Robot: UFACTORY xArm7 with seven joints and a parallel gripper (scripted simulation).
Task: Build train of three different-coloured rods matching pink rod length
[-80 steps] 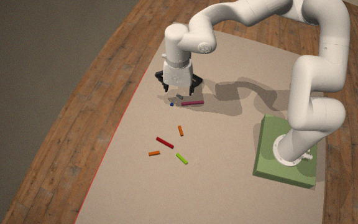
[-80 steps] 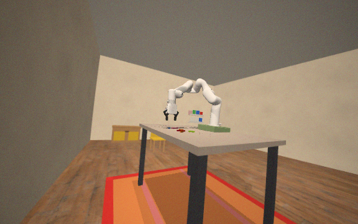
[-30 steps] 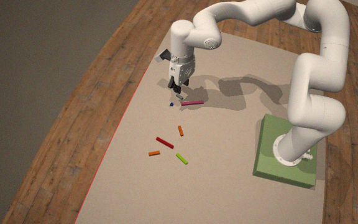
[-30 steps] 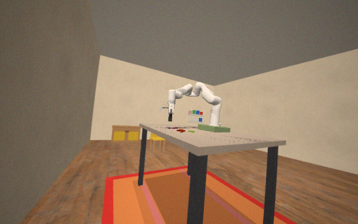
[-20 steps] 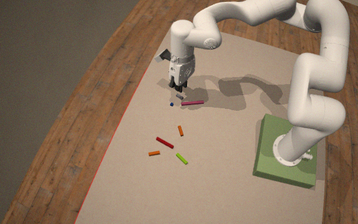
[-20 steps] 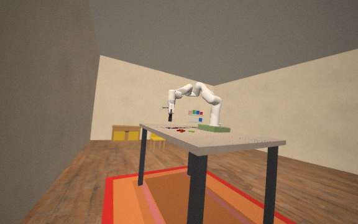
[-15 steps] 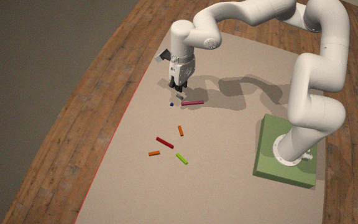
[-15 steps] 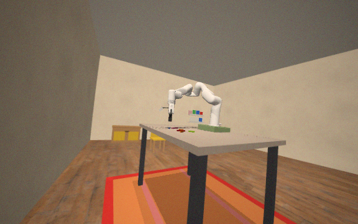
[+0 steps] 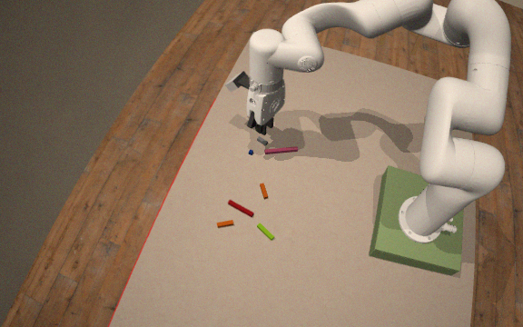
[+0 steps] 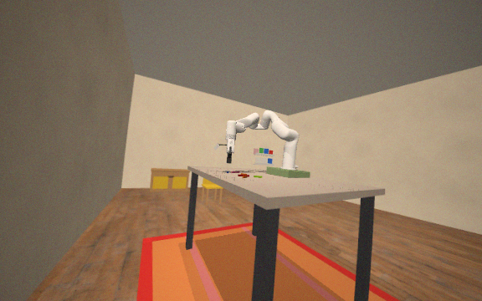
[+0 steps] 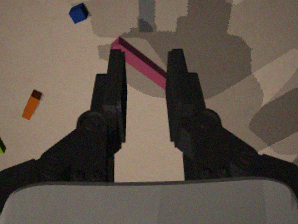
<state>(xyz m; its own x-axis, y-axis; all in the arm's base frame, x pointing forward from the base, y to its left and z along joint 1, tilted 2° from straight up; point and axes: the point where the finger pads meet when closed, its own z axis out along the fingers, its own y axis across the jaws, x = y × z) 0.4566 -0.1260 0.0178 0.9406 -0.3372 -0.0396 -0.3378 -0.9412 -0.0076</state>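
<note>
Right now my hand is 8 cm above the grey rod. From my hand the other things lie so: blue rod: 8 cm below, 4 cm to the left, 2 cm ahead; pink rod: 8 cm below, 5 cm behind, 1 cm to the left; red rod: 21 cm to the left, 8 cm below, 1 cm behind.
</note>
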